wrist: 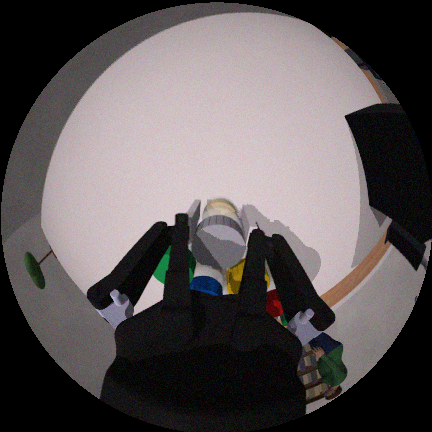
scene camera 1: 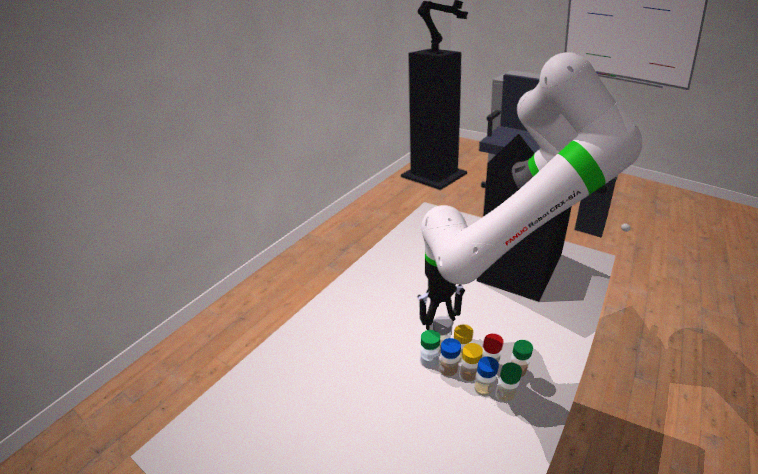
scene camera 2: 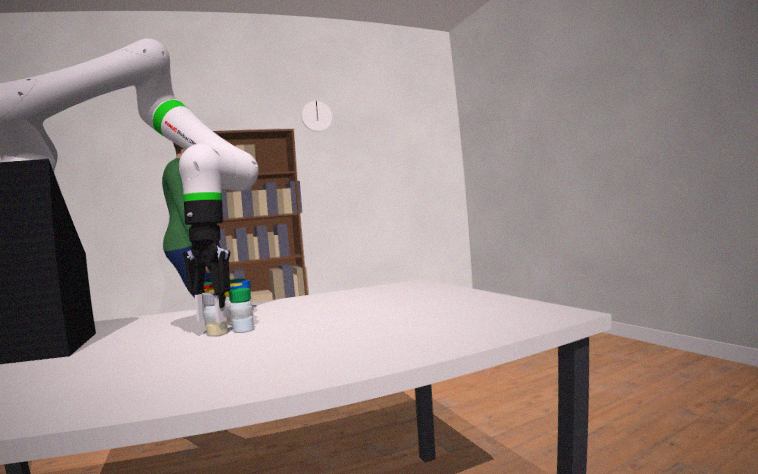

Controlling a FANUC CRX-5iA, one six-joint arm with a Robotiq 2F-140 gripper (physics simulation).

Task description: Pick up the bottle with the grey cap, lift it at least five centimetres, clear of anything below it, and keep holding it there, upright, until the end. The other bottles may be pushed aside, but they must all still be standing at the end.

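Where they show: gripper, fingertip midpoint: (wrist: 220,211) (scene camera 2: 211,320); arm's base at its link origin: (scene camera 2: 13,207).
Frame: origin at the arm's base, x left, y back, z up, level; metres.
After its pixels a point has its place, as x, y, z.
Note:
The bottle with the grey cap (scene camera 1: 442,325) {0.011, -0.493, -0.254} (scene camera 2: 215,315) {-0.024, -0.488, -0.306} (wrist: 219,240) {-0.005, -0.477, -0.254} stands upright on the white table (scene camera 1: 279,363) {-0.318, -0.841, -0.359} (scene camera 2: 391,346) {-0.283, -0.851, -0.359} (wrist: 200,100) {-0.176, -0.426, -0.359}, at the edge of the group nearest the arm's base. My gripper (scene camera 1: 441,322) {-0.010, -0.474, -0.321} (scene camera 2: 211,304) (wrist: 220,211) {-0.010, -0.474, -0.321} points down and is shut on this bottle, one finger on each side. The far finger's pad is partly hidden in scene camera 1. A green-capped bottle (scene camera 1: 429,349) {0.027, -0.573, -0.275} (scene camera 2: 241,310) {-0.016, -0.551, -0.302} (wrist: 170,267) stands close beside one finger. A blue-capped bottle (scene camera 1: 449,357) {0.088, -0.565, -0.274} (wrist: 207,285) {0.055, -0.523, -0.262} and a yellow-capped bottle (scene camera 1: 462,333) {0.074, -0.485, -0.254} (wrist: 245,279) stand close by.
Further bottles stand upright: yellow-capped (scene camera 1: 471,352) {0.133, -0.530, -0.254}, red-capped (scene camera 1: 493,342) {0.162, -0.463, -0.254} (wrist: 274,303) {0.136, -0.453, -0.254}, blue-capped (scene camera 1: 487,367) {0.195, -0.550, -0.254}, green-capped (scene camera 1: 522,350) {0.242, -0.442, -0.254} and dark green-capped (scene camera 1: 510,373) {0.254, -0.532, -0.254}. The arm's black pedestal (scene camera 1: 519,234) (scene camera 2: 33,257) {-0.089, -0.091, -0.125} (wrist: 400,160) stands on the table. A bookshelf (scene camera 2: 292,156) and a person (scene camera 2: 174,206) (wrist: 334,367) are beyond.

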